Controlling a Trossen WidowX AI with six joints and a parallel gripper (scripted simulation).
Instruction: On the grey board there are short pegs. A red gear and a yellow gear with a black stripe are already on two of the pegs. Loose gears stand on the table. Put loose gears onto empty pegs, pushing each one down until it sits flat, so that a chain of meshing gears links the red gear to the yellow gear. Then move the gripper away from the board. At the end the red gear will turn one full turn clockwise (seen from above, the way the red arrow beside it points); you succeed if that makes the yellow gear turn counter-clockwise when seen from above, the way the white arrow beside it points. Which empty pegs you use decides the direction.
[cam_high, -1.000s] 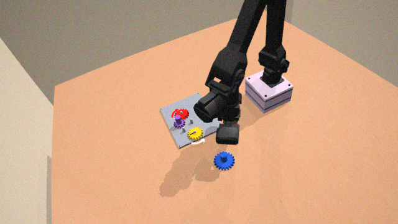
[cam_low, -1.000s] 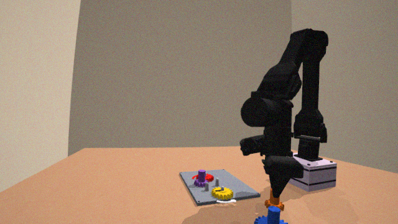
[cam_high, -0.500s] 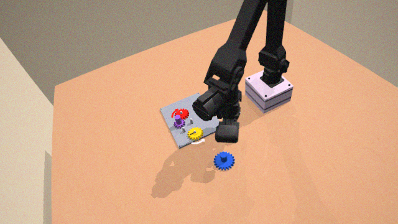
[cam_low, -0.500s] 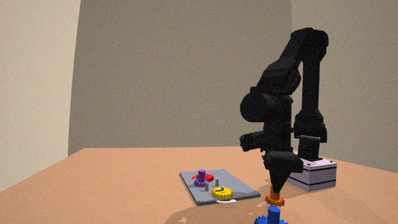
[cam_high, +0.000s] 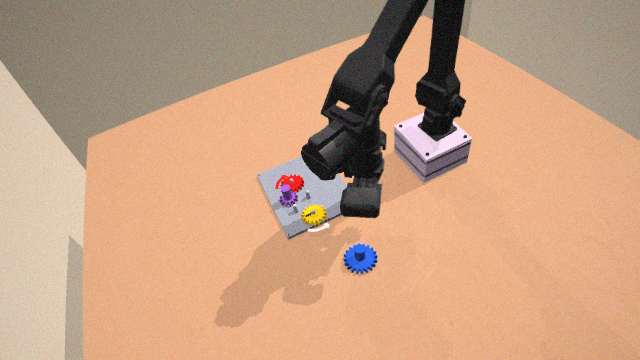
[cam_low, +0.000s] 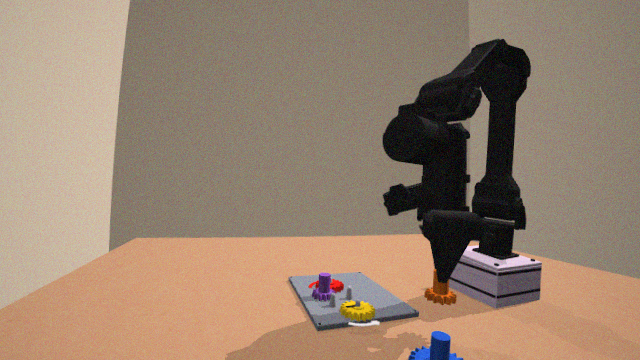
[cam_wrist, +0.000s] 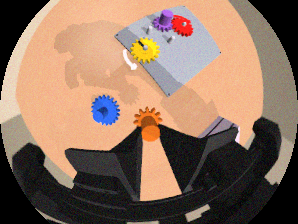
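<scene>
Now: the purple gear 16 cm to the right of my gripper tip, 11 cm ahead of it and 5 cm below it. Also, from my gripper tip: orange gear 1 cm below; then blue gear 6 cm to the left, 6 cm below, 6 cm ahead; then white arrow 9 cm ahead, 7 cm below, 5 cm to the right.
</scene>
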